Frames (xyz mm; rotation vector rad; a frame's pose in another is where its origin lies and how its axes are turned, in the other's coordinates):
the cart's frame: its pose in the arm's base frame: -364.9 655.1 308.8 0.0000 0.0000 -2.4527
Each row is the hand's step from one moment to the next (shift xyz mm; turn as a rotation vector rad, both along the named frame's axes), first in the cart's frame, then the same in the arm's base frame.
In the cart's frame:
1: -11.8 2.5 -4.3 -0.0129 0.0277 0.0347
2: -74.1 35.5 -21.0 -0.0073 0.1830 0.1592
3: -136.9 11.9 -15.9 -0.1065 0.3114 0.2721
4: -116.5 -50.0 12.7 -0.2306 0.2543 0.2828
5: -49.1 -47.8 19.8 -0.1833 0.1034 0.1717
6: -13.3 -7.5 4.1 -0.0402 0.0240 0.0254
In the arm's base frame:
1: 10.7 5.6 -4.3 0.0276 -0.0132 0.0347
2: 79.8 19.7 -21.0 0.1220 -0.1366 0.1592
3: 113.2 77.8 -15.9 0.2802 -0.1727 0.2721
4: 58.1 112.7 12.7 0.3397 -0.0497 0.2828
5: 7.5 68.1 19.8 0.2072 0.0367 0.1717
6: 5.5 14.2 4.1 0.0463 0.0070 0.0254

